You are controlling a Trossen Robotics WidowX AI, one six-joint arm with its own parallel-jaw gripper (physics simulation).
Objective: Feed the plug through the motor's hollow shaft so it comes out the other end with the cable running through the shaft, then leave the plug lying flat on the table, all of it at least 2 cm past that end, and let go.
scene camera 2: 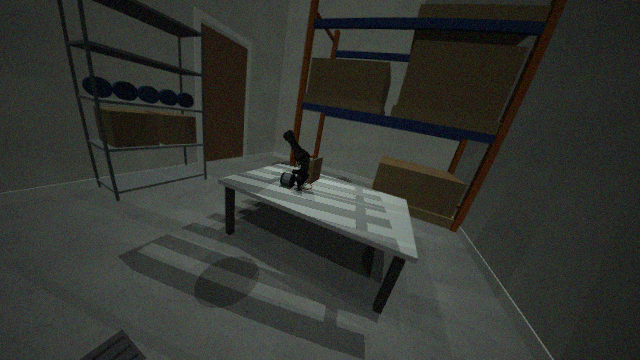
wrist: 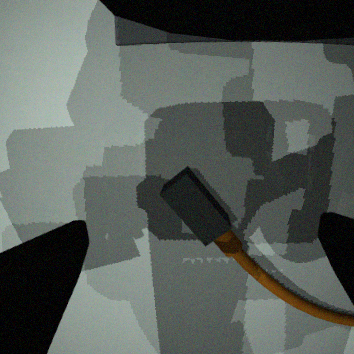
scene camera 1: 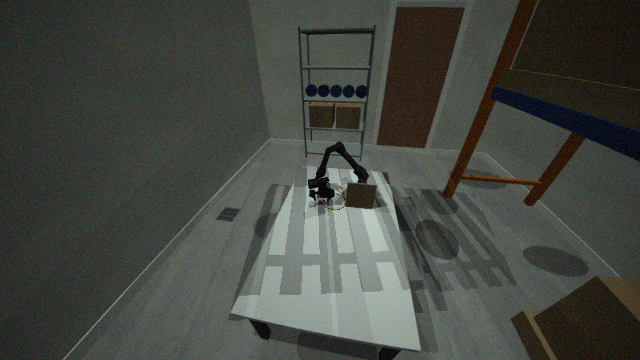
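Seen in the pictures: gripper, between the fingertips: (scene camera 2: 300, 187) (wrist: 203, 228) (scene camera 1: 321, 201); arm's base, origin of its link: (scene camera 2: 309, 164) (scene camera 1: 362, 186).
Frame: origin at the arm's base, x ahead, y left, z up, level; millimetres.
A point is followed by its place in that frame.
Note:
A dark rectangular plug (wrist: 196, 206) {x 296, y 113, z -127 mm} lies on the table in the wrist view, with an orange cable (wrist: 282, 290) {x 243, y 147, z -133 mm} running from its end to the lower right. The cable (scene camera 1: 335, 208) {x 172, y 159, z -136 mm} (scene camera 2: 309, 186) {x 213, y 160, z -135 mm} shows as a thin loop on the table in both scene views. My gripper (wrist: 203, 228) {x 292, y 116, z -116 mm} (scene camera 1: 320, 200) {x 292, y 116, z -116 mm} (scene camera 2: 300, 188) {x 292, y 116, z -116 mm} is open and empty, low over the table, its fingers wide apart on either side of the plug. A dark round body with a grey band, seemingly the motor (scene camera 2: 287, 180) {x 343, y 25, z -78 mm}, stands beside the gripper in scene camera 2. Its shaft is too small and dark to make out.
A brown upright box or panel (scene camera 1: 361, 195) {x -3, y 92, z -18 mm} (scene camera 2: 315, 170) {x 39, y 96, z -26 mm} stands on the table (scene camera 1: 325, 317) {x 70, y 874, z -141 mm} (scene camera 2: 400, 220) {x 152, y 875, z -141 mm} near the arm and cable loop. A large black shape (wrist: 235, 17) {x 302, y 46, z -109 mm} covers the top of the wrist view. A metal shelf (scene camera 1: 301, 80) stands behind the table.

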